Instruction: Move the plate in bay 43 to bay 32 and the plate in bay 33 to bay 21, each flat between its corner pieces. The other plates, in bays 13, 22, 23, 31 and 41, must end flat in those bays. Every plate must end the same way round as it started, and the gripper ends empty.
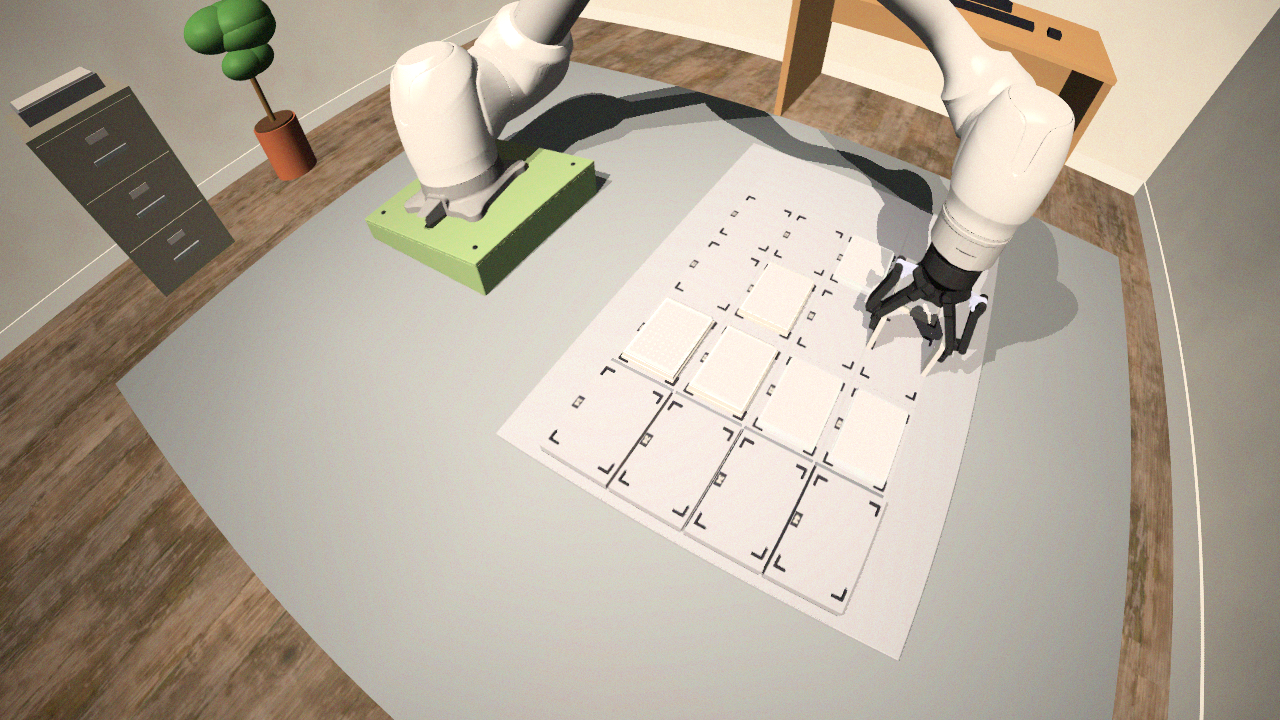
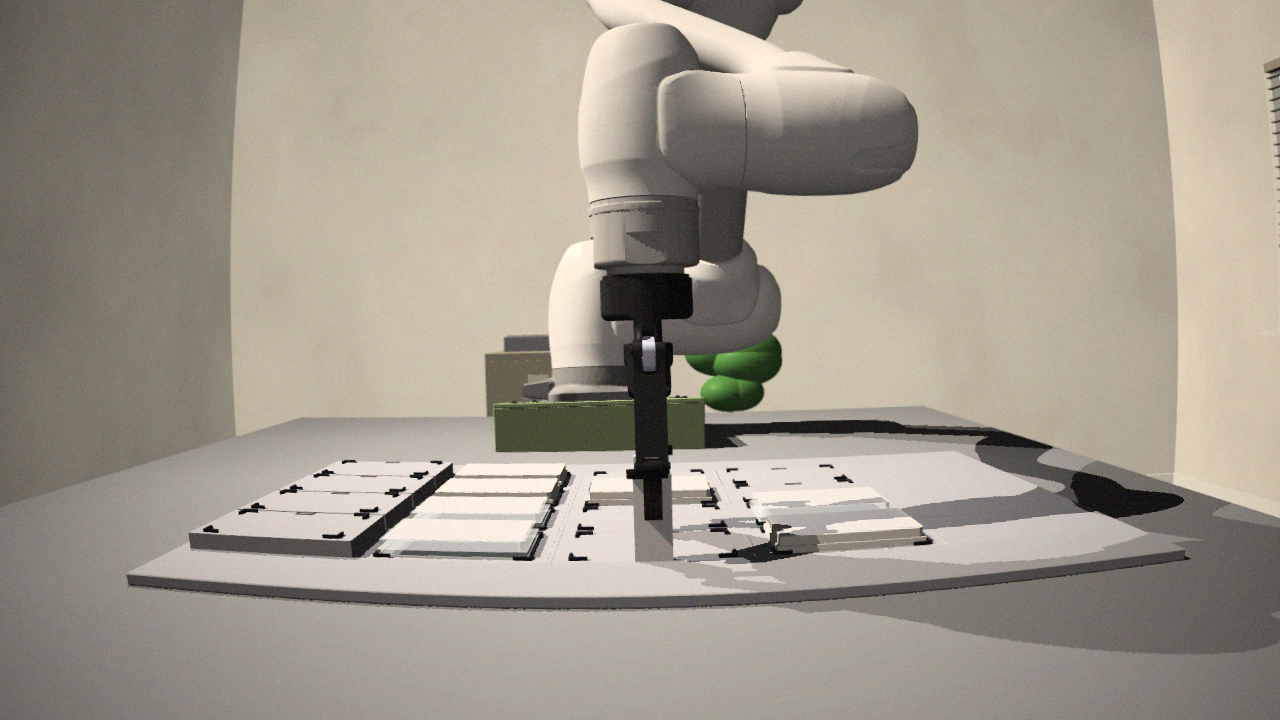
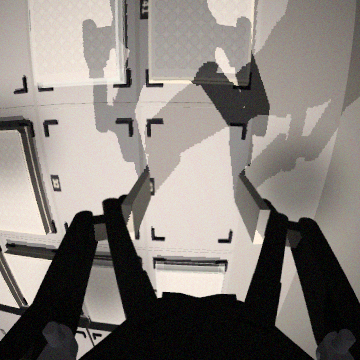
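Seen in the pictures: gripper, fingertip midpoint: (image 1: 897, 356) (image 2: 653, 545) (image 3: 192, 186); arm's base, origin of the base link: (image 1: 466, 188) (image 2: 597, 400).
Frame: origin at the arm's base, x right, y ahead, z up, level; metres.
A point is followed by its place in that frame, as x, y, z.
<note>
My gripper (image 1: 899, 360) @(0.067, 0.811, -0.053) (image 2: 653, 541) @(0.067, 0.811, -0.053) (image 3: 192, 186) @(0.067, 0.811, -0.053) is open and empty, pointing down. Its fingertips are low at the mat, either side of bay 42, which holds no plate. White plates lie flat: the plate in bay 43 (image 1: 866, 438) @(0.240, 0.775, -0.038) (image 2: 460, 534) @(0.228, 0.799, -0.038) (image 3: 190, 280) @(0.184, 0.792, -0.038), the plate in bay 33 (image 1: 799, 402) @(0.217, 0.672, -0.038) (image 3: 105, 295) @(0.203, 0.673, -0.038), the bay 23 plate (image 1: 732, 371) @(0.201, 0.570, -0.038), the bay 13 plate (image 1: 666, 340) @(0.183, 0.466, -0.038), the bay 22 plate (image 1: 776, 300) @(0.044, 0.601, -0.038) (image 3: 15, 185) @(0.031, 0.620, -0.038), the bay 31 plate (image 1: 859, 262) @(-0.106, 0.725, -0.038) (image 3: 75, 45) @(-0.080, 0.735, -0.038) and the shadowed bay 41 plate (image 2: 845, 534) @(-0.078, 0.881, -0.040) (image 3: 200, 40) @(-0.062, 0.837, -0.038). Bay 32 (image 3: 90, 160) @(0.022, 0.712, -0.053) and bay 21 (image 1: 802, 243) @(-0.129, 0.618, -0.053) hold no plate.
Raised pads with corner pieces, such as the end pad (image 1: 827, 546) @(0.404, 0.752, -0.038) (image 2: 277, 531) @(0.394, 0.781, -0.038), stand beside the row of bays 13 to 43. The arm's green base block (image 1: 501, 223) @(0.082, 0.135, 0.011) (image 2: 581, 428) @(0.050, 0.174, -0.027) stands beyond the mat (image 1: 859, 617) @(0.473, 0.814, -0.053) (image 2: 429, 586) @(0.252, 0.903, -0.053). The arm's shadow crosses bays 41 and 42.
</note>
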